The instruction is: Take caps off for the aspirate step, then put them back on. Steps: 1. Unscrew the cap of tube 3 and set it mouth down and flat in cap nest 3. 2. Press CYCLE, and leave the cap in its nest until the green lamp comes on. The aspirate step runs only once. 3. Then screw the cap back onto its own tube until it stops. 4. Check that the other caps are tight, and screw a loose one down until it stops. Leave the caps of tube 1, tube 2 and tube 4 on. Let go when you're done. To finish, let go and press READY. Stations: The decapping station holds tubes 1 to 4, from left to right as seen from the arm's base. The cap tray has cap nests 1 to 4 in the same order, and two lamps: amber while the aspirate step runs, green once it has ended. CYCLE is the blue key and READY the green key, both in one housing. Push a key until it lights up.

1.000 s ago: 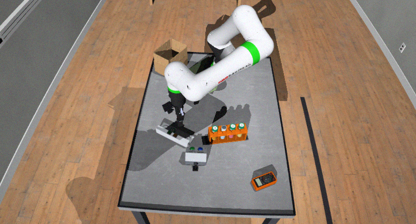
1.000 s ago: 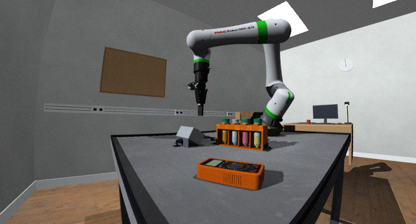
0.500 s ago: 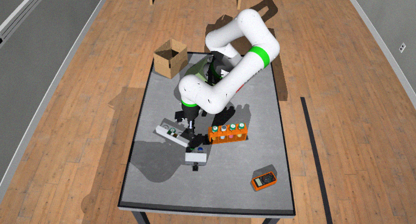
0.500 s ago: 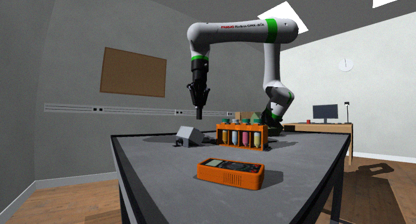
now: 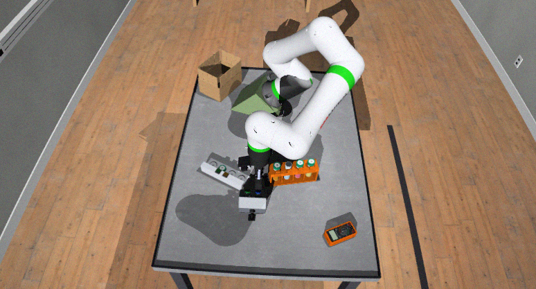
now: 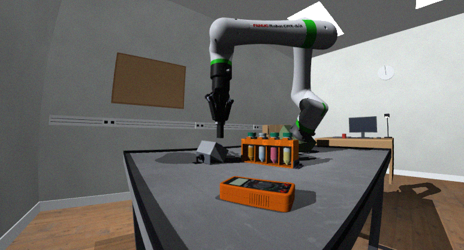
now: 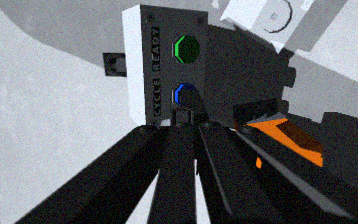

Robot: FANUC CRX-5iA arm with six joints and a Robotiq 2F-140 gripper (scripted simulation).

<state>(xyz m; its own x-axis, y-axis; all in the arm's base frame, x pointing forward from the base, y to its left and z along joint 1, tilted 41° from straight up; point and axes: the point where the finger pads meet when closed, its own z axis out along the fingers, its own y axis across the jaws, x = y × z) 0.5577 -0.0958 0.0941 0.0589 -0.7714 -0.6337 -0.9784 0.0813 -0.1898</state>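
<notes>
Right now the key housing is 2 cm ahead of my hand, 2 cm to the right of it and 8 cm below it.
</notes>
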